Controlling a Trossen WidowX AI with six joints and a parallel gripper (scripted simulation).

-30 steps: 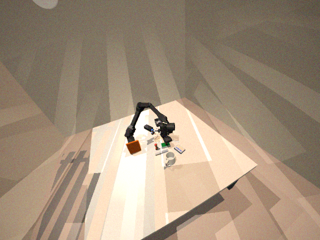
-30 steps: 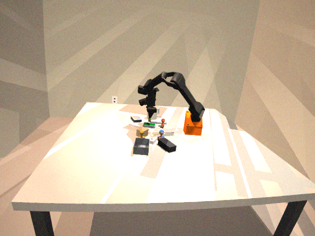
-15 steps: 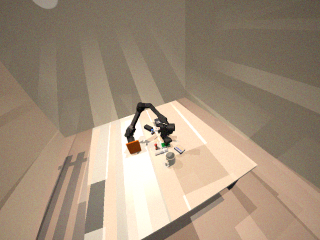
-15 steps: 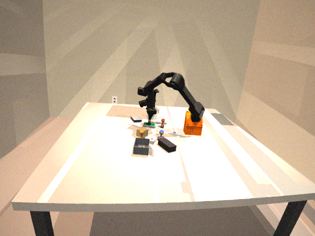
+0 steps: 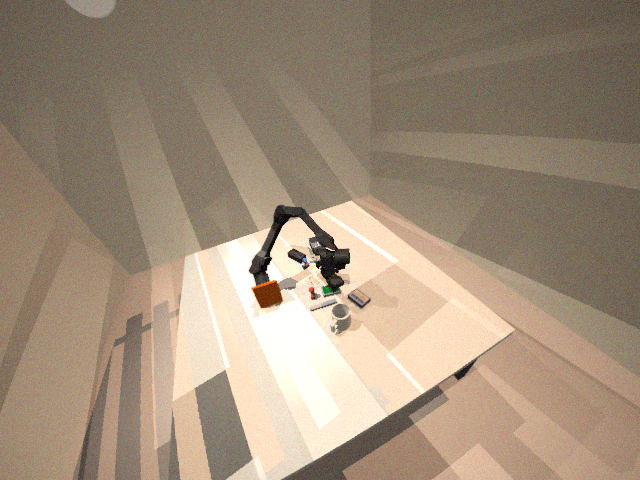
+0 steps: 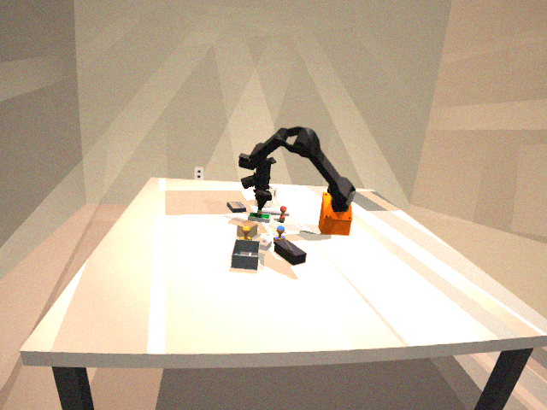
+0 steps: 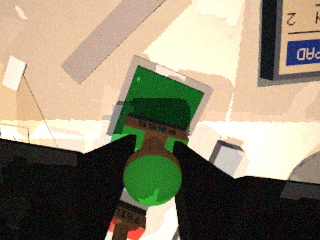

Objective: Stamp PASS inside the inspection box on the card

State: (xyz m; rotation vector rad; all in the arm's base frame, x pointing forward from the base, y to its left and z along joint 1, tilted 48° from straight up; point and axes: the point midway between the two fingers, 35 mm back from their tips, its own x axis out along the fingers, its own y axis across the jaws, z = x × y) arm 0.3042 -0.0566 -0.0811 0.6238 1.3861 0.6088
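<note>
The green ink pad lies 40 mm below my gripper tip. From my gripper tip the other things lie so: red-knobbed stamp (100 mm behind, 10 mm to the left, 20 mm below); then grey bar (70 mm behind, 60 mm to the right, 40 mm below); then green-knobbed stamp (right at my gripper tip).
</note>
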